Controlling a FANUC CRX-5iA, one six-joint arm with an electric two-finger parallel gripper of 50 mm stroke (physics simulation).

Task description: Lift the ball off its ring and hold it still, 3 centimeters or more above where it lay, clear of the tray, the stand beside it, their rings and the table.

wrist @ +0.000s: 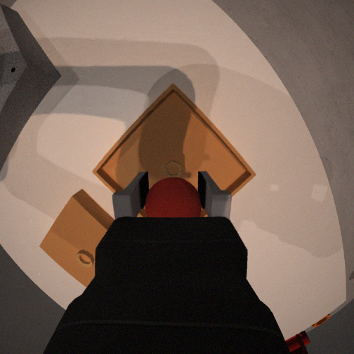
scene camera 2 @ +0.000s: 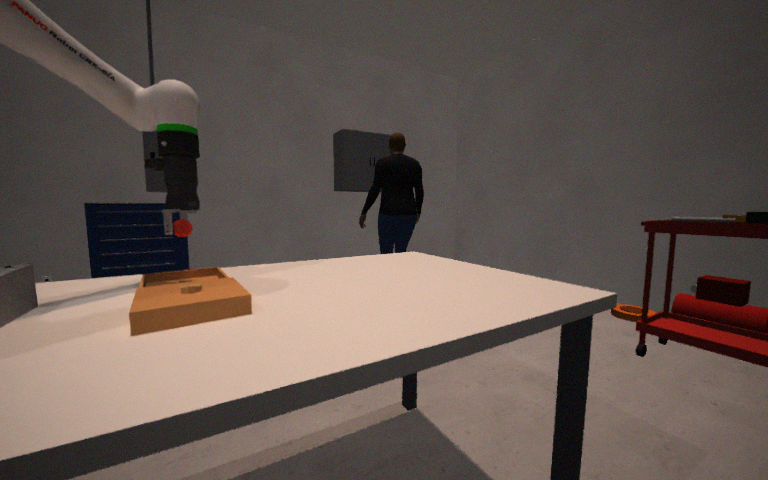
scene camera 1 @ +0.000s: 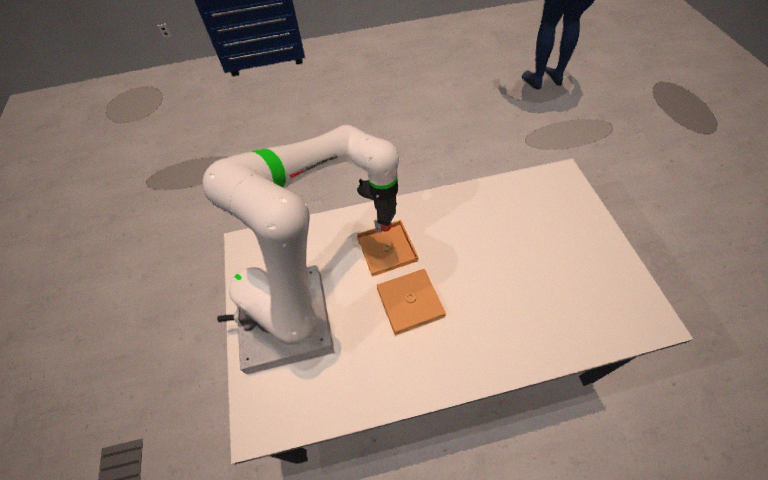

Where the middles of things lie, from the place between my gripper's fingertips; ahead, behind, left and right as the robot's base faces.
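Labels:
The orange stand (scene camera 2: 158, 308) is 25 cm to the right of my hand, 8 cm ahead of it and 11 cm below it, and going by their middles, it's the farthest from my hand of the things named here. There's an orange tray (scene camera 1: 385, 251) too, that one's 13 cm below my hand, 2 cm to the right of it and 1 cm ahead of it. And the red ball (wrist: 172, 196) is 2 cm above my hand, 1 cm ahead of it and 1 cm to the right of it. Going by their middles, the ball is the nearest to my hand of the things named here.

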